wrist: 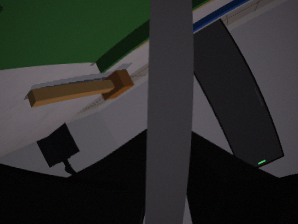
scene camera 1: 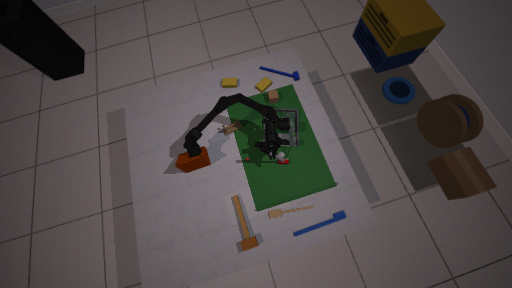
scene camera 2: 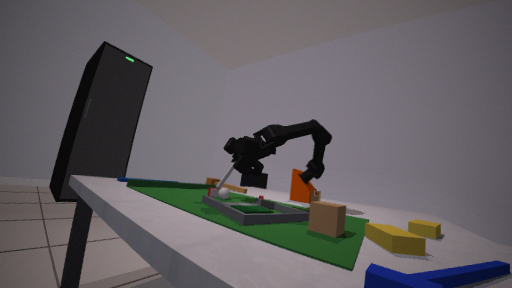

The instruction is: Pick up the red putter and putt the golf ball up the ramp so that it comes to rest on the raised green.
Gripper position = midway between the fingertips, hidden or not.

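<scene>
I can see a green mat (scene camera 1: 270, 182), and I see the green mat (scene camera 2: 341, 251) from another camera too. A brown block (scene camera 2: 326, 218) is here as well, though in the wrist view the brown block is out of frame. A wooden mallet (wrist: 118, 82) is in sight, and so is my gripper (wrist: 167, 138).
</scene>
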